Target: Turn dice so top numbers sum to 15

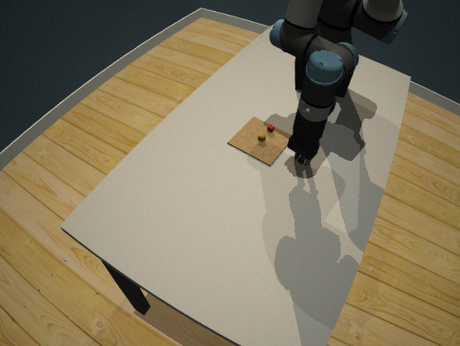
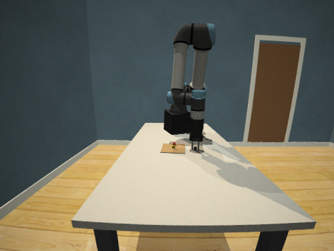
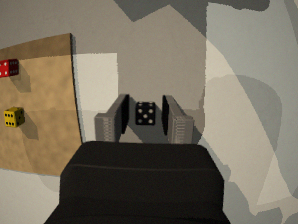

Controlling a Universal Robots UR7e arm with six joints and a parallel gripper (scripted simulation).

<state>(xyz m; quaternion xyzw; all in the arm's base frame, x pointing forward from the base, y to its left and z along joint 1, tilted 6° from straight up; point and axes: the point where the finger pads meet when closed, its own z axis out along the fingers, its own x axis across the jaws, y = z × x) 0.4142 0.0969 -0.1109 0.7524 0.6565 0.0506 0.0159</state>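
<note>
The black die lies 1 cm below my hand. Also, from my hand: yellow die 1 cm behind, 13 cm to the right, 1 cm below; red die 6 cm behind, 13 cm to the right, 1 cm below; brown mat 1 cm behind, 13 cm to the right, 2 cm below.
</note>
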